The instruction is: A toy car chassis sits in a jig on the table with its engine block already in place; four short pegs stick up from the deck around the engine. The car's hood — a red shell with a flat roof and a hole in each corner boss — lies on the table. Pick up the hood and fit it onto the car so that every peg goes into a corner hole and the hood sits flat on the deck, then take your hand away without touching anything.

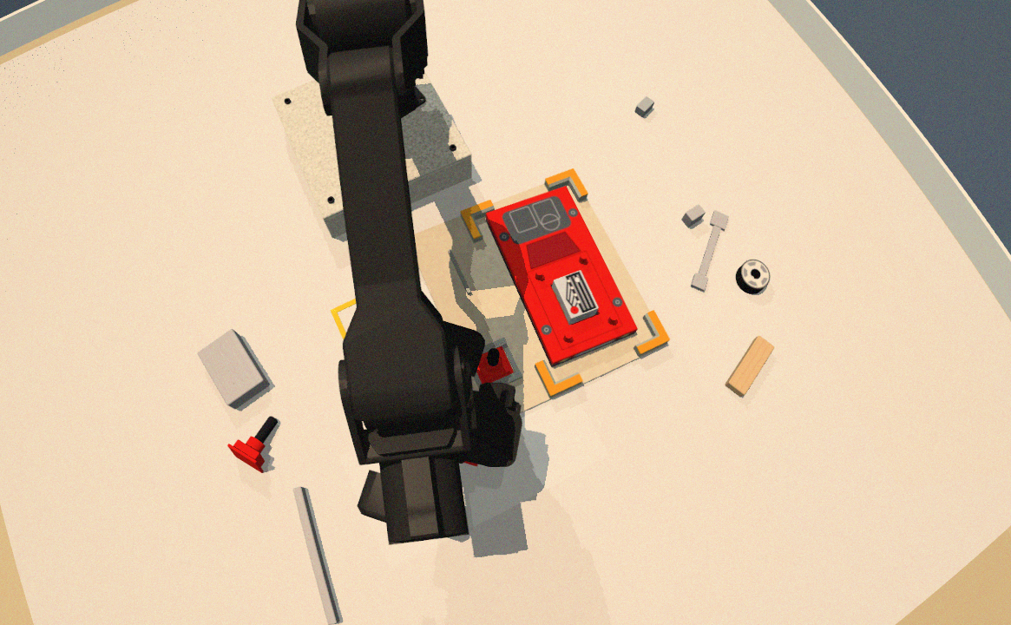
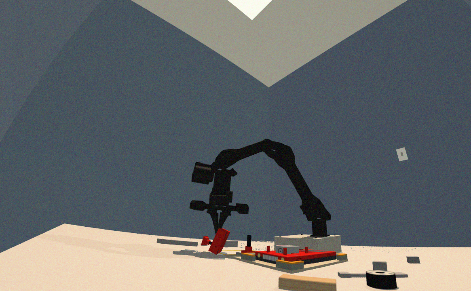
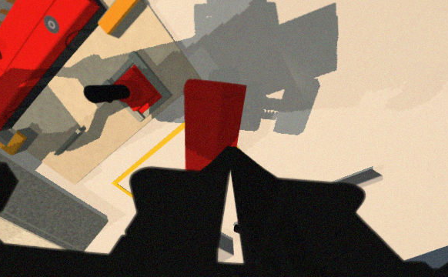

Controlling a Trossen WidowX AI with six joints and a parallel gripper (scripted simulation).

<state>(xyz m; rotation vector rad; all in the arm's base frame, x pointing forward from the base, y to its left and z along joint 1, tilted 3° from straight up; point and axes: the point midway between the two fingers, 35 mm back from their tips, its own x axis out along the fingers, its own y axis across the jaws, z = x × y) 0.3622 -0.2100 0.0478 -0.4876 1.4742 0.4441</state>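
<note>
Now: the red hood 10 mm to the left of my gripper tip and 10 mm below it. From my gripper tip the other things lie so: grey engine block 230 mm to the left, 30 mm below, 30 mm behind; red-based black knob 100 mm to the left, 30 mm behind, 20 mm below; grey bar 180 mm to the right, 50 mm below, 20 mm ahead.
</note>
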